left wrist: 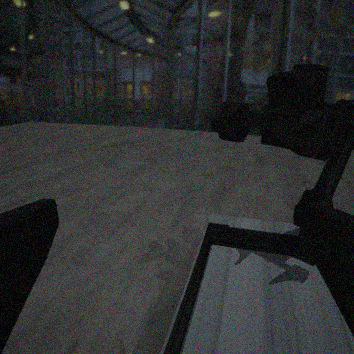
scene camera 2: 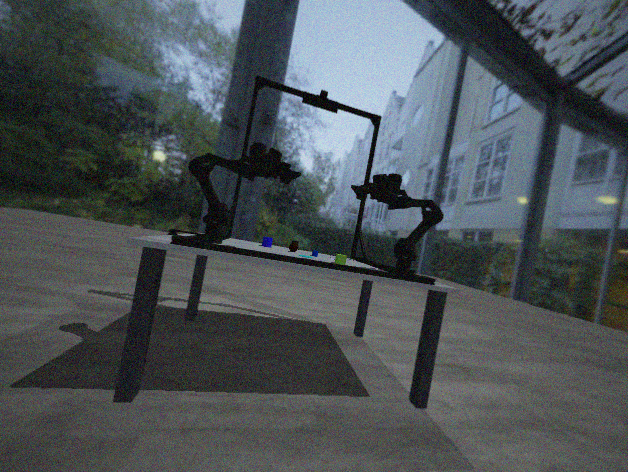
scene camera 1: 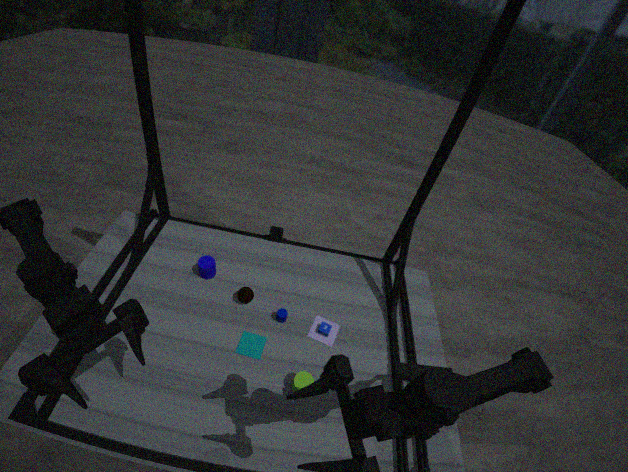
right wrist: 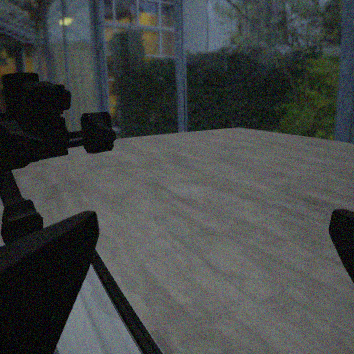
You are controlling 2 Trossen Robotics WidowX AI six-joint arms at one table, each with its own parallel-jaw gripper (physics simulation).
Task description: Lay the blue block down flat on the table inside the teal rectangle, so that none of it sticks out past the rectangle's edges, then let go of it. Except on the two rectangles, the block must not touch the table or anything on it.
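Places are measured from the left arm's base along level axes (x down, y left, z ahead), in millimetres.
Pixels of known places: left gripper, fingertip midpoint: (left wrist: 181, 212) (scene camera 2: 358, 184) (scene camera 1: 292, 430) (right wrist: 82, 139); right gripper, fingertip midpoint: (left wrist: 239, 127) (scene camera 2: 296, 170) (scene camera 1: 115, 385) (right wrist: 214, 222); left arm's base, origin of the base link: (scene camera 2: 402, 271); right arm's base, origin of the base link: (left wrist: 307, 248) (scene camera 2: 211, 237).
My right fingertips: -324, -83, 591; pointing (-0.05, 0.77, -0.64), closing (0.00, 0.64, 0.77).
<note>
For each thing: its top centre in the pictures, then the offset to it from my right fingertips, as dx, dy, dz. "spot": a spot on its surface instead.
- small blue block, middle of its top: (scene camera 1: 325, 327) +324, -226, -434
- pale pink rectangle, surface spot: (scene camera 1: 331, 341) spot: +342, -188, -448
- teal rectangle, surface spot: (scene camera 1: 251, 345) (scene camera 2: 306, 256) spot: +342, -200, -215
- lime-green object, middle of its top: (scene camera 1: 304, 381) (scene camera 2: 341, 254) +300, -71, -336
- small blue cylinder, middle of its top: (scene camera 1: 282, 312) (scene camera 2: 315, 250) +312, -280, -311
- dark brown object, middle of its top: (scene camera 1: 245, 290) (scene camera 2: 294, 243) +293, -353, -207
- larger blue cylinder, middle of its top: (scene camera 1: 206, 262) (scene camera 2: 268, 237) +290, -463, -89
The small blue block (scene camera 1: 323, 328) rests on the pale pink rectangle (scene camera 1: 331, 341), right of centre on the table in scene camera 1. I cannot make the block out in scene camera 2. The teal rectangle (scene camera 1: 251, 345) (scene camera 2: 306, 256) is bare and lies to the left of the pink one in scene camera 1. My left gripper (scene camera 1: 294, 431) (scene camera 2: 353, 189) (left wrist: 181, 212) is open and empty, raised above the table at the right. My right gripper (scene camera 1: 115, 385) (scene camera 2: 298, 175) (right wrist: 214, 222) is open and empty, raised above the table at the left. Both are well apart from the block.
A lime-green object (scene camera 1: 303, 380) (scene camera 2: 340, 259) stands near the left gripper in scene camera 1. A small blue cylinder (scene camera 1: 281, 315) (scene camera 2: 315, 253) stands between the rectangles, towards the back. A dark brown object (scene camera 1: 245, 294) (scene camera 2: 293, 246) and a larger blue cylinder (scene camera 1: 206, 266) (scene camera 2: 267, 242) stand farther back left.
</note>
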